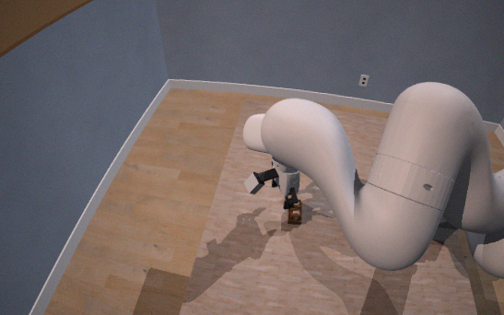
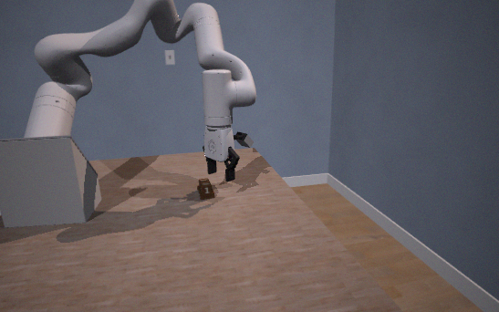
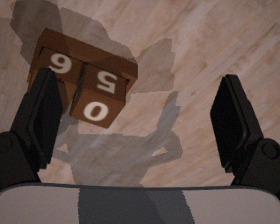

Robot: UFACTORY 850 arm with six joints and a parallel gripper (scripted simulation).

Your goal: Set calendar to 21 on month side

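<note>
Now: hand 50 mm past the brown wooden date cube, 50 mm above it and 10 mm to the right of it. Also, from my hand: brown tray 60 mm below, 50 mm behind, 20 mm to the left.
</note>
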